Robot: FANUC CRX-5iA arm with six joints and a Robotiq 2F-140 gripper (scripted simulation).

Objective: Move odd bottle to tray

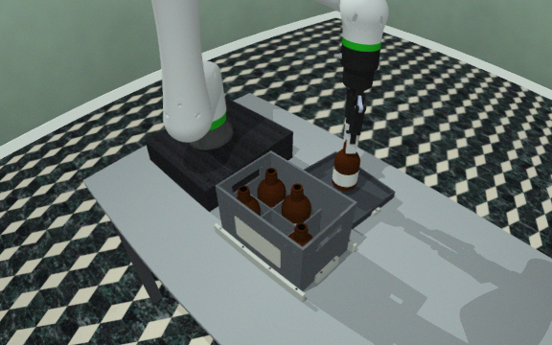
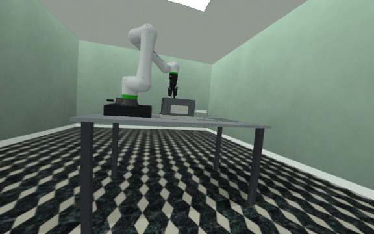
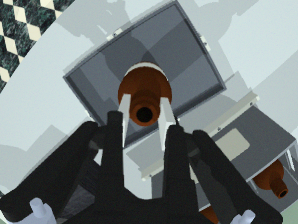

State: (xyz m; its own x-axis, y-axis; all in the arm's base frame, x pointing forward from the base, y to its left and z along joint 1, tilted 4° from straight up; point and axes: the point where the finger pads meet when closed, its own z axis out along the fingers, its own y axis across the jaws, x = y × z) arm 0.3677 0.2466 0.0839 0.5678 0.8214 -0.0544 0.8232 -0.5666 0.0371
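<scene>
Right now my hand is 90 mm above the brown bottle. From my hand the other things lie so: glass bottle (40 mm behind, 230 mm to the right, 100 mm below); crate (60 mm ahead, 260 mm to the right, 110 mm below); dark grey tray (180 mm below).
</scene>
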